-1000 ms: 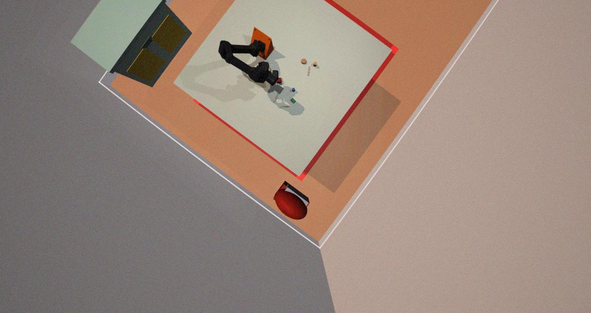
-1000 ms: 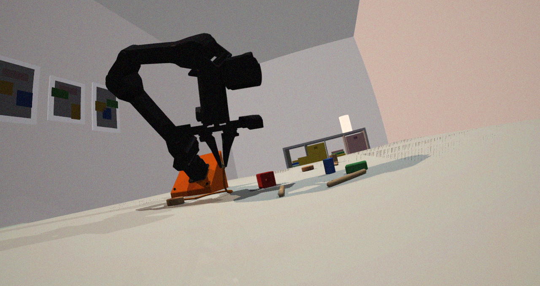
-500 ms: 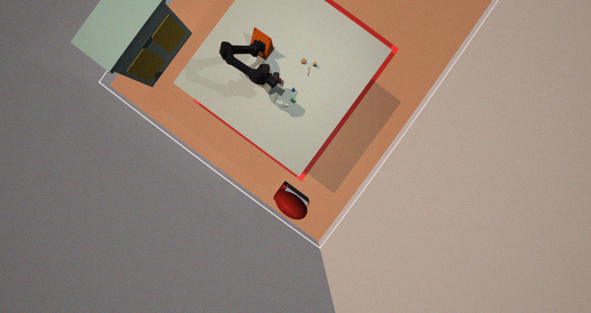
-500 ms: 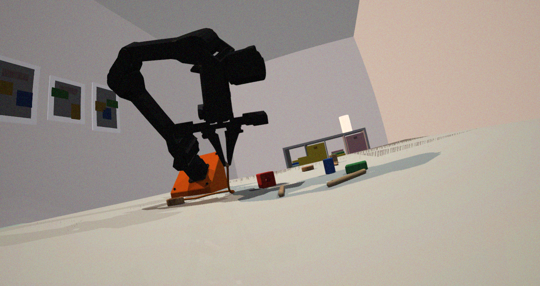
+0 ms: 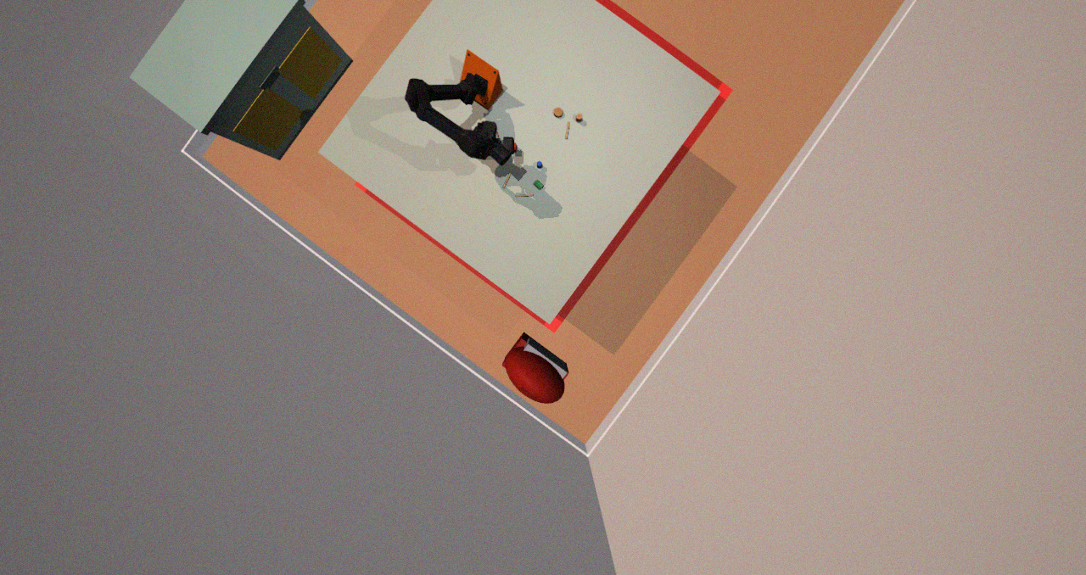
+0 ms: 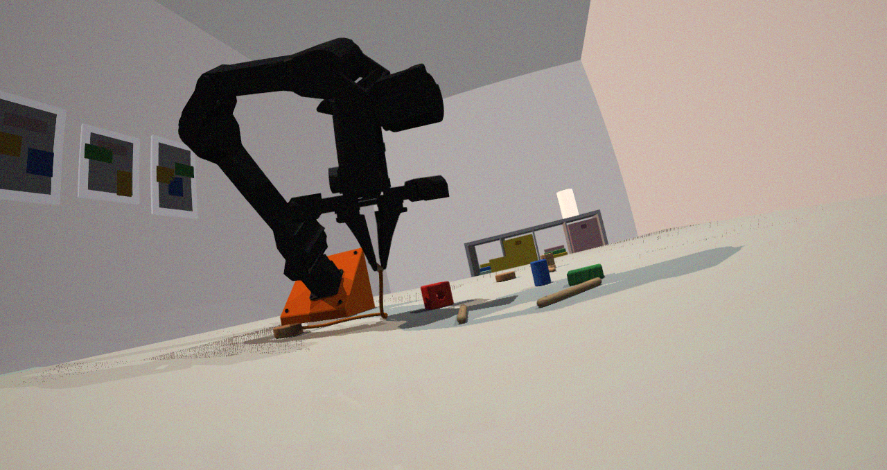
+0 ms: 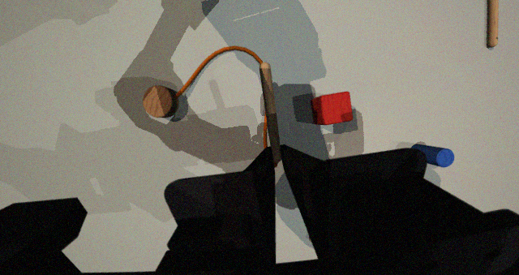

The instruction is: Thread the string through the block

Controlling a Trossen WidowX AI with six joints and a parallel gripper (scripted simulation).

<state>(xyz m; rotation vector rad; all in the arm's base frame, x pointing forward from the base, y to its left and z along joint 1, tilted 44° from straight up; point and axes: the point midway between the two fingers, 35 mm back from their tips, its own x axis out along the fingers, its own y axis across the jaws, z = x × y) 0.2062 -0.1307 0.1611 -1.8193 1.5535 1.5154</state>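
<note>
Right now my gripper tip is 50 mm short of the red block, 60 mm to the right of it and 50 mm above it. Round my gripper tip: green block (230 mm ahead, 10 mm to the right, 60 mm below); then round wooden button (150 mm behind, 10 mm to the right, 60 mm below); then blue cylinder (190 mm ahead, 60 mm to the left, 50 mm below).
</note>
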